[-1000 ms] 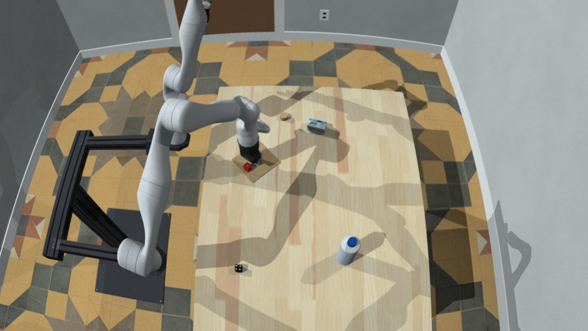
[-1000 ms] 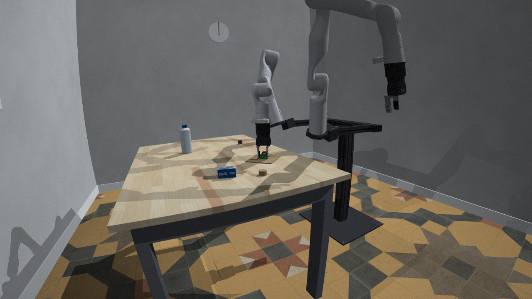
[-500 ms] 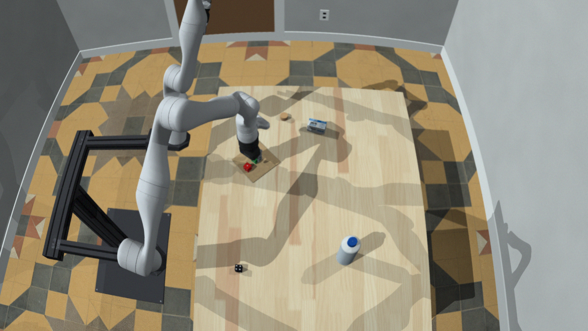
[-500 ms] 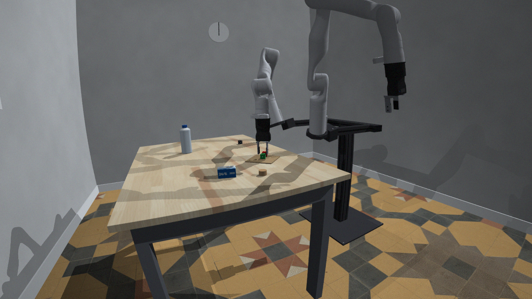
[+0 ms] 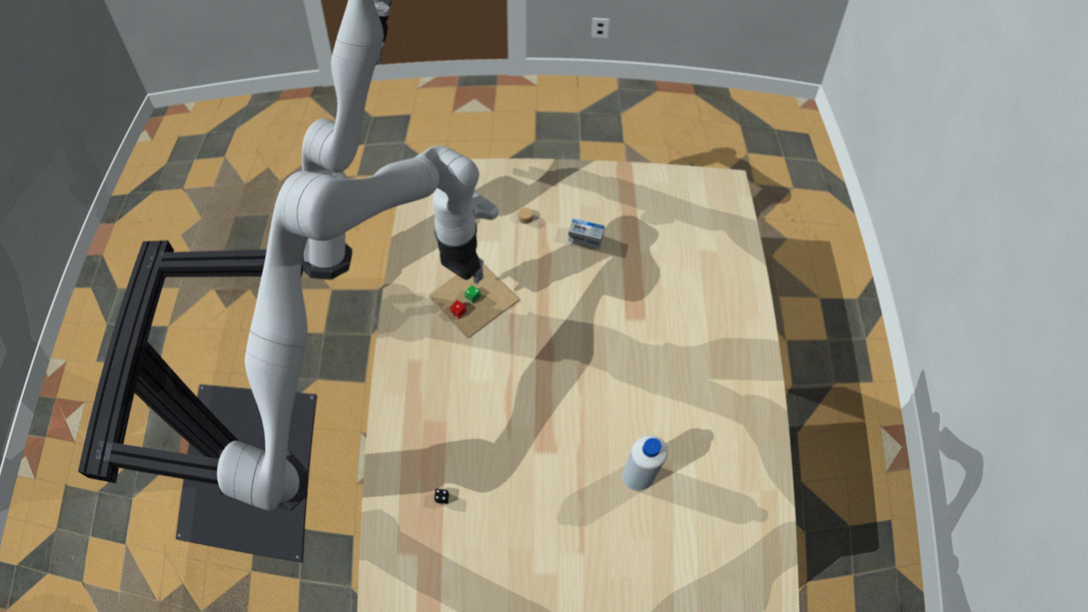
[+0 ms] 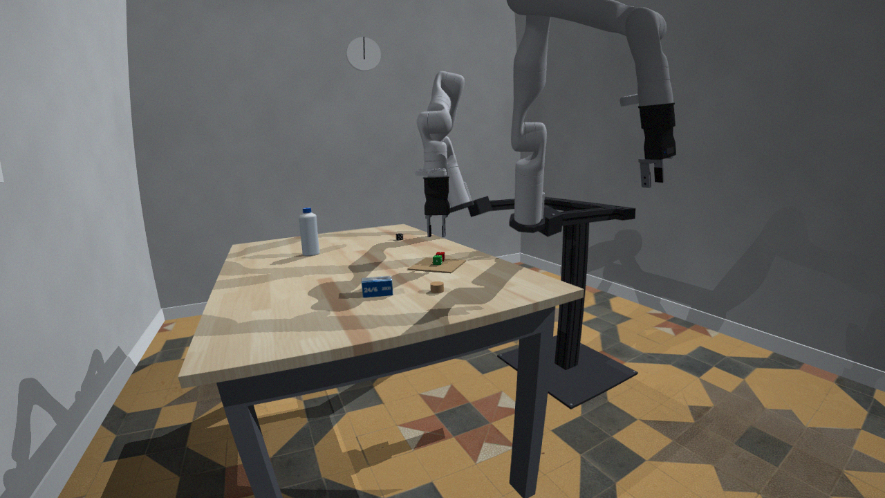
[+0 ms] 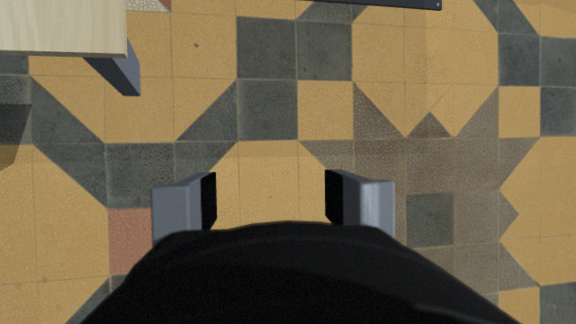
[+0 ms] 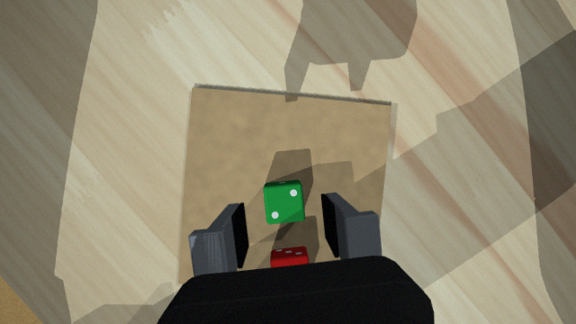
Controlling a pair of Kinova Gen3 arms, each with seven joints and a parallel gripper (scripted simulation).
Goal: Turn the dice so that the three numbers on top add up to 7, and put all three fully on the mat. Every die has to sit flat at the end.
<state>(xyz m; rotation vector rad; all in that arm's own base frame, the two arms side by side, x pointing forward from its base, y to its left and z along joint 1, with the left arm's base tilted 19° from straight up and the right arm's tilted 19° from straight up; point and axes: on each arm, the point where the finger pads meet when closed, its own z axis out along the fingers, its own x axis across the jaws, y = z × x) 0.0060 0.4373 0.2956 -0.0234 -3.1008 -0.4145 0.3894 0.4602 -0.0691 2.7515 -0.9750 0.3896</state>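
Note:
My right gripper is now 20 mm past the black die, 460 mm to the left of it and 100 mm above it. Round my right hand: green die 90 mm below; red die 30 mm behind, 40 mm to the right, 90 mm below; brown square mat 110 mm below.

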